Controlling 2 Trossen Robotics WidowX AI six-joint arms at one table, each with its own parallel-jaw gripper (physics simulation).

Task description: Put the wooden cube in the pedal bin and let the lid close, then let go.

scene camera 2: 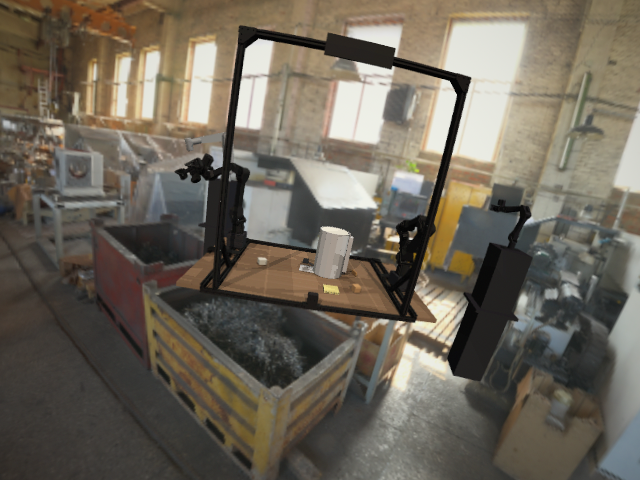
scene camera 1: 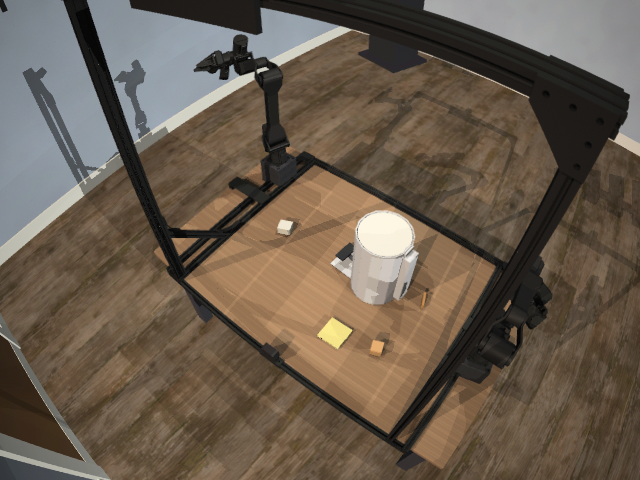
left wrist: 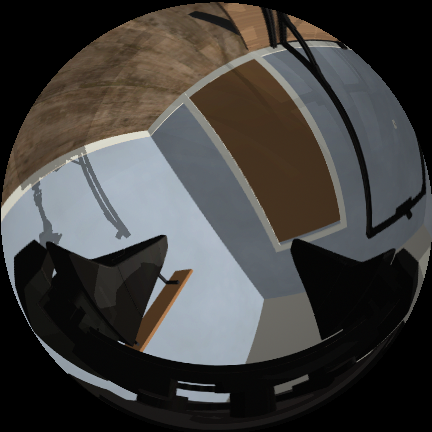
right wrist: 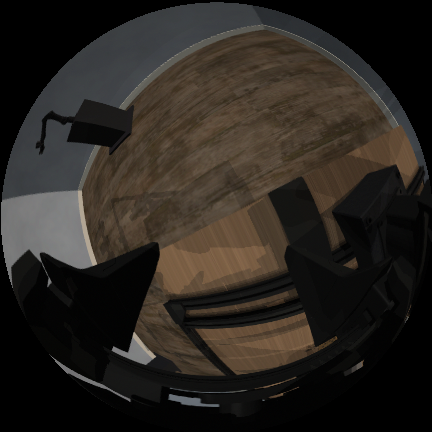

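Observation:
The wooden cube, small and orange-brown, lies on the table to the right of a yellow pad. The pedal bin is a tall white cylinder standing upright right of the table's middle. Its lid is down, and its black pedal points left. My left gripper is open and empty, raised high beyond the table's left side. My right gripper is open and empty, off the table's right side, far from the cube; in scene camera 1 the frame post partly hides the right arm.
The yellow pad lies near the front. A white block lies at the left. A thin orange stick lies right of the bin. A black frame rises around the table.

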